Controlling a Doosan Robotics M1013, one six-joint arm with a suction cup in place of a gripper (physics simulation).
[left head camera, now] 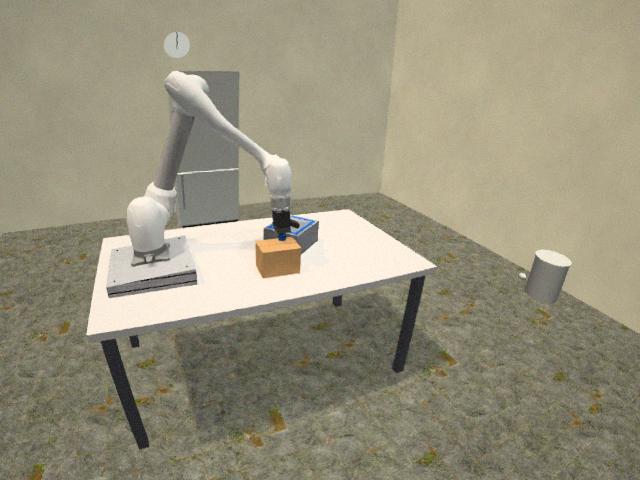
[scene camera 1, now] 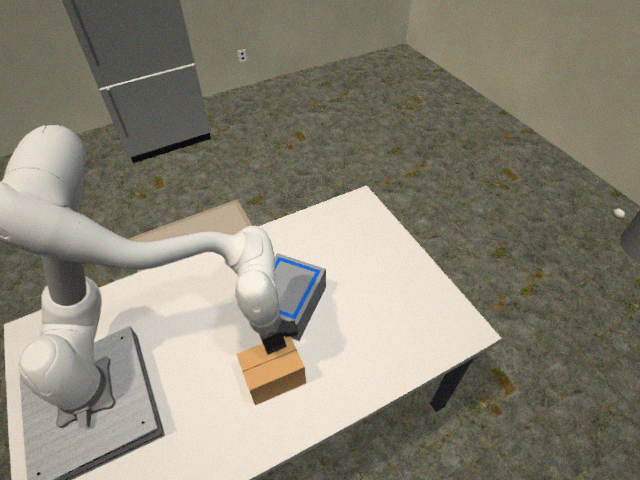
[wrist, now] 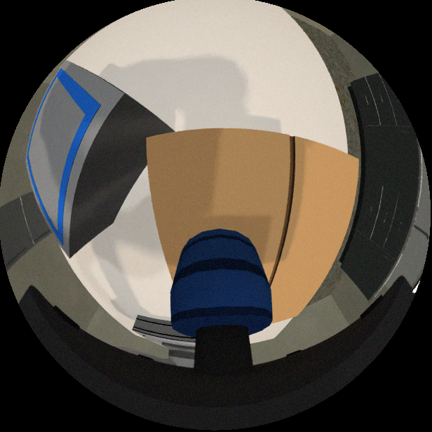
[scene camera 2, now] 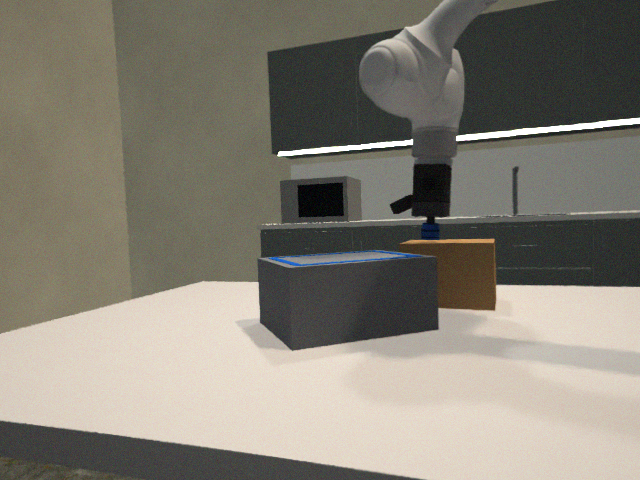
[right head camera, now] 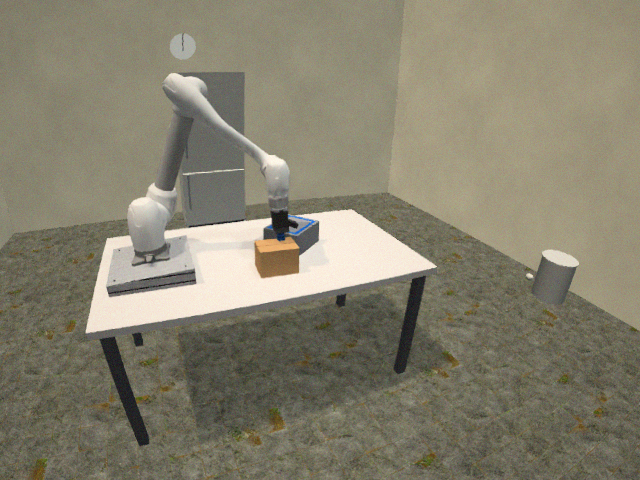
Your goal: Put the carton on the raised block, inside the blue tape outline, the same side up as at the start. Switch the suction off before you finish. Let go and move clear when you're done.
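Places are measured from the arm's base along level axes (x ahead, y left, z up), in millimetres.
Where they show: hand, tool point: [left head camera: 282,239] [scene camera 2: 429,239] [right head camera: 281,239]; arm's base, link origin: [left head camera: 151,255] [scene camera 1: 85,391] [right head camera: 152,255].
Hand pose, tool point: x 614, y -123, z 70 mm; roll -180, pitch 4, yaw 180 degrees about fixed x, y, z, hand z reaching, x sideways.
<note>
Each offset is from my tool point to the top centre of the thing.
The orange-brown carton @(36 mm right, 31 mm back, 7 mm down) [left head camera: 279,260] [right head camera: 277,259] [scene camera 1: 273,374] [scene camera 2: 467,276] [wrist: 225,180] stands upright on the white table, beside the dark grey raised block @(214 mm left, 115 mm ahead, 16 mm down) [left head camera: 309,241] [right head camera: 310,240] [scene camera 2: 361,304] [wrist: 105,170]. The blue tape outline [scene camera 1: 307,293] [scene camera 2: 297,264] [wrist: 82,97] runs around the block's top, with no carton inside it. My suction cup [left head camera: 281,238] [right head camera: 280,238] [scene camera 2: 430,237] [wrist: 220,245] is at the carton's top, its stem showing extended. It looks released. The exact contact is hidden in the wrist view, and in scene camera 1 the arm hides the cup.
The arm's grey base plate [left head camera: 118,271] [scene camera 1: 113,439] stands at the table's left end. The block is very close behind the carton. A grey cylinder [left head camera: 546,279] [right head camera: 554,279] stands on the floor to the right. A microwave [scene camera 2: 320,198] sits on the far counter.
</note>
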